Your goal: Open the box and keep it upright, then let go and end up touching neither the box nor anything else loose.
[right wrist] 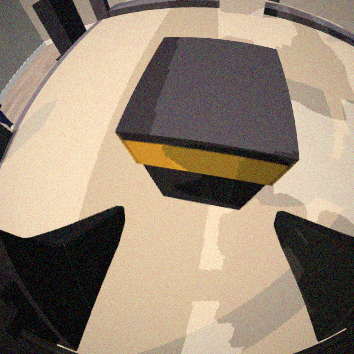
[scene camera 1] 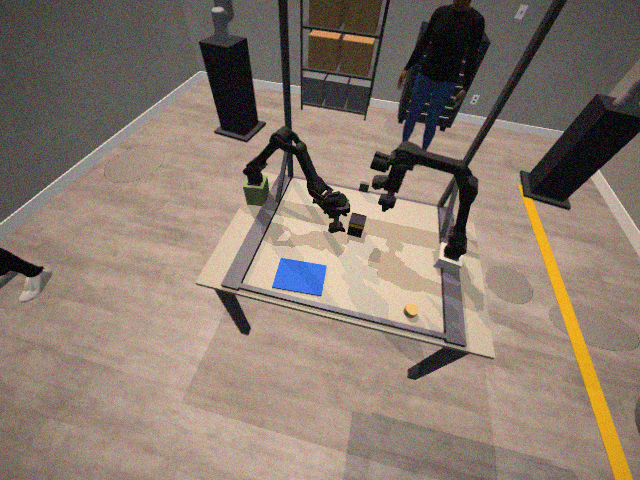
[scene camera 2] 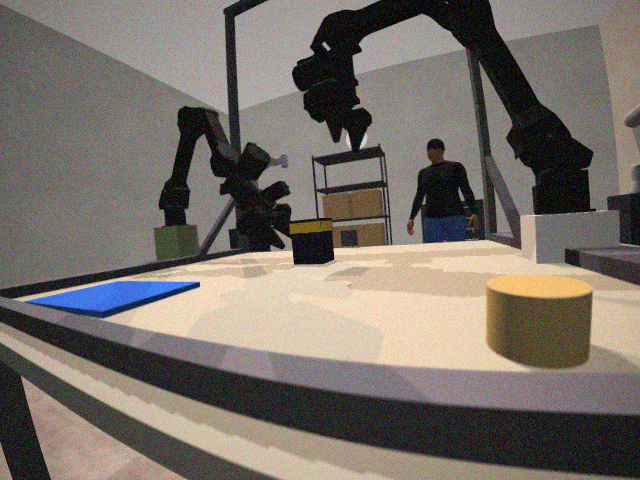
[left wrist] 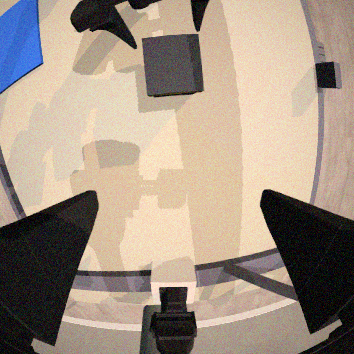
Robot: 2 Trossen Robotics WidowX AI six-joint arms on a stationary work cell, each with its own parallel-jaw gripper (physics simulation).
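Places are measured from the left arm's base along level axes (x down, y right, z back), in millimetres.
Pixels of known places: left gripper, fingertip midpoint: [scene camera 2: 346,148] [left wrist: 181,198]; right gripper, fingertip midpoint: [right wrist: 203,217] [scene camera 1: 345,223] [scene camera 2: 291,243] [left wrist: 165,37]; left arm's base, link origin: [scene camera 1: 451,253] [scene camera 2: 562,213] [left wrist: 172,293]; right arm's base, link origin: [scene camera 1: 255,181].
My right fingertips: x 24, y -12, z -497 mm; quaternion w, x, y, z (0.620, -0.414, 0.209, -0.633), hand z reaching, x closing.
Note:
For each thing: its middle in the pictures, then the offset to it from my right fingertips.
- box, body centre: [right wrist: 213,95] [left wrist: 172,64] [scene camera 2: 311,225] [scene camera 1: 357,220] dx -37, dy +9, dz +52 mm
- flat blue mat, body centre: [scene camera 2: 113,294] [left wrist: 13,39] [scene camera 1: 300,276] dx +39, dy -333, dz -91 mm
- yellow cylinder, body centre: [scene camera 2: 534,315] [scene camera 1: 410,310] dx +26, dy -303, dz +385 mm
- small dark block, body centre: [left wrist: 328,75] [scene camera 2: 349,238] [scene camera 1: 364,186] dx +12, dy +313, dz +5 mm
The box [scene camera 1: 356,225] [scene camera 2: 312,245] [left wrist: 170,65] [right wrist: 225,100] is small and black, with a dark lid above a yellow band. It stands upright on the table and its lid looks closed. My right gripper [scene camera 1: 341,221] [scene camera 2: 286,238] [right wrist: 203,217] is open and low at the box's left side in the scene views. Its fingertips point at the box, close to its near side; whether they touch it I cannot tell. My left gripper [scene camera 1: 386,204] [scene camera 2: 346,142] [left wrist: 181,198] is open and empty, high above the table, up and to the right of the box in the scene views.
A flat blue mat [scene camera 1: 299,276] [scene camera 2: 118,297] [left wrist: 20,45] lies at the front left of the table. A yellow cylinder [scene camera 1: 411,310] [scene camera 2: 538,325] stands at the front right. A small dark block [scene camera 1: 364,187] [left wrist: 327,75] is at the back edge. A raised rail frames the table.

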